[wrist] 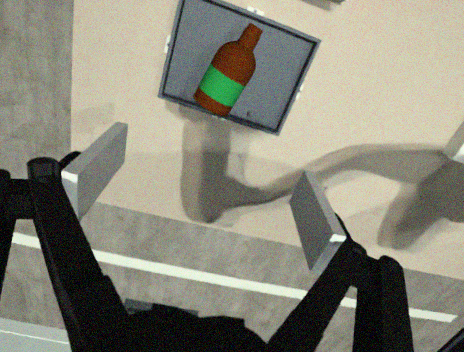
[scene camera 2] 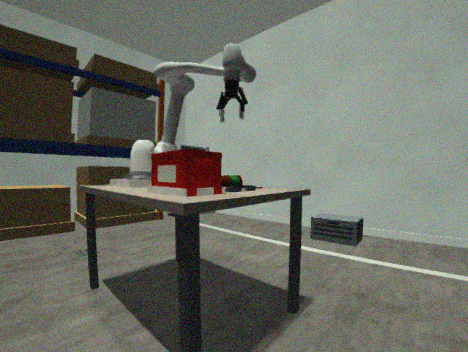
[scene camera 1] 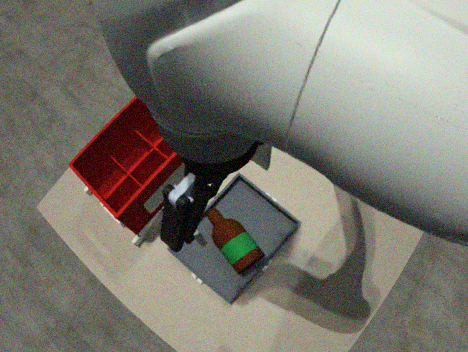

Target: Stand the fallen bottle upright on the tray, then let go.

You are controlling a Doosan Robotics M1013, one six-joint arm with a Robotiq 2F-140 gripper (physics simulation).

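Pixels of known places: gripper, fingertip midpoint: point(wrist: 214, 165) point(scene camera 2: 231, 120) point(scene camera 1: 228, 199); arm's base, link origin: point(scene camera 2: 141, 179).
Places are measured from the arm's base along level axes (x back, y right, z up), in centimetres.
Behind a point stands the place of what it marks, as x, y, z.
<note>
The brown bottle point(scene camera 1: 237, 245) {-67.8, -12.1, 3.4} point(scene camera 2: 231, 180) {-70.1, -8.8, 0.7} point(wrist: 222, 82) {-67.8, -11.4, 3.3} with a green band lies on its side on the grey tray point(scene camera 1: 252, 200) {-55.4, -8.2, -4.0} point(wrist: 282, 75) {-56.5, -9.5, -4.0}. In scene camera 1 its neck points to the upper left, and in the wrist view to the upper right. Its base lies at the tray's edge. My gripper point(scene camera 1: 186, 242) point(scene camera 2: 232, 118) {-67.8, -11.5, 32.9} point(wrist: 214, 165) {-67.8, -11.5, 32.9} is open and empty. It hangs high above the table, well above the bottle, with its fingers pointing down. In the wrist view the bottle is beyond the fingertips, near the top. In scene camera 2 the red crate hides the bottle's neck.
A red crate point(scene camera 1: 132, 217) {-75.8, 9.4, 7.1} point(scene camera 2: 204, 172) {-77.1, 18.8, 4.4} with dividers stands on the table point(scene camera 2: 250, 196) {-93.7, 11.2, -4.6} point(wrist: 125, 30) {-86.5, -6.9, -4.5} beside the tray, on its neck side. The arm covers part of the crate in scene camera 1. A grey box point(scene camera 2: 337, 230) is on the floor beyond the table.
</note>
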